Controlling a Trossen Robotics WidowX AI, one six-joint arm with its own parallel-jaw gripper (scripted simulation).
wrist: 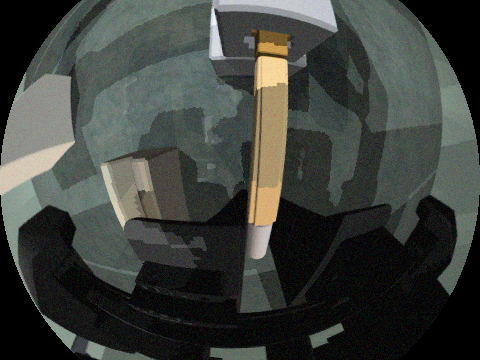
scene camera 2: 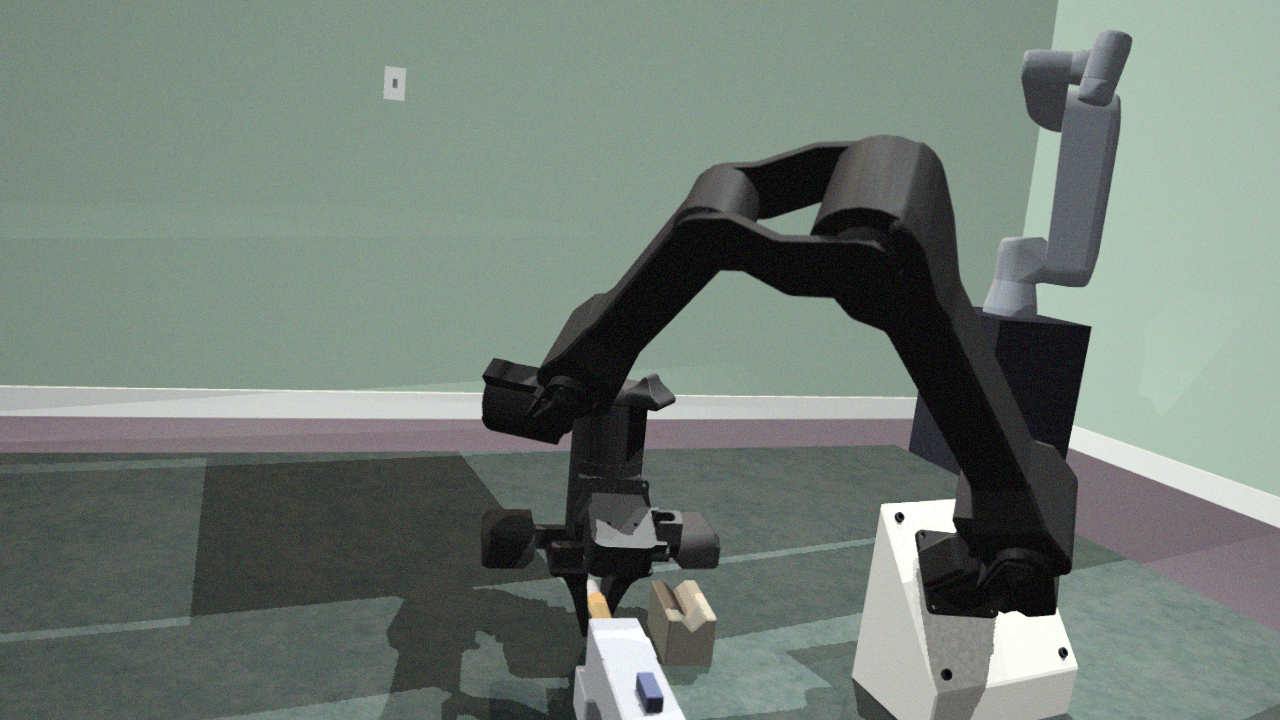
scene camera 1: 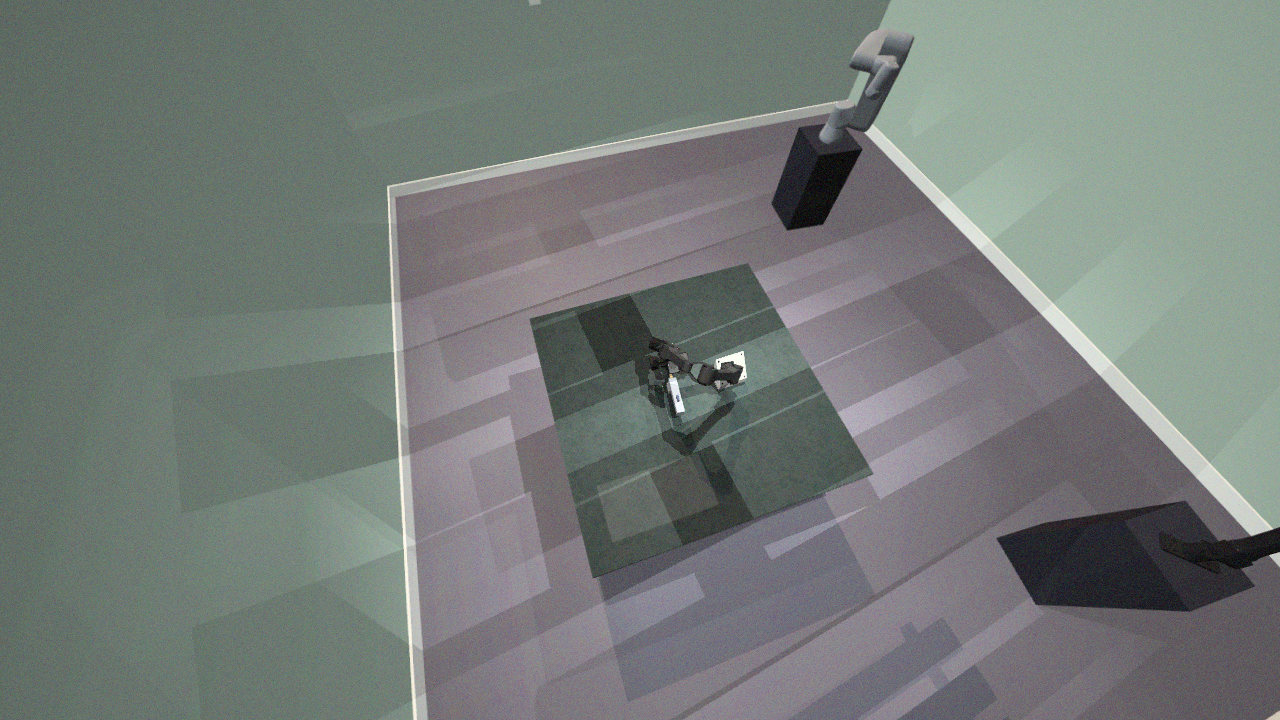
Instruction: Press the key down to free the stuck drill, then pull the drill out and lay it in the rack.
my gripper: holds a drill (wrist: 269, 120)
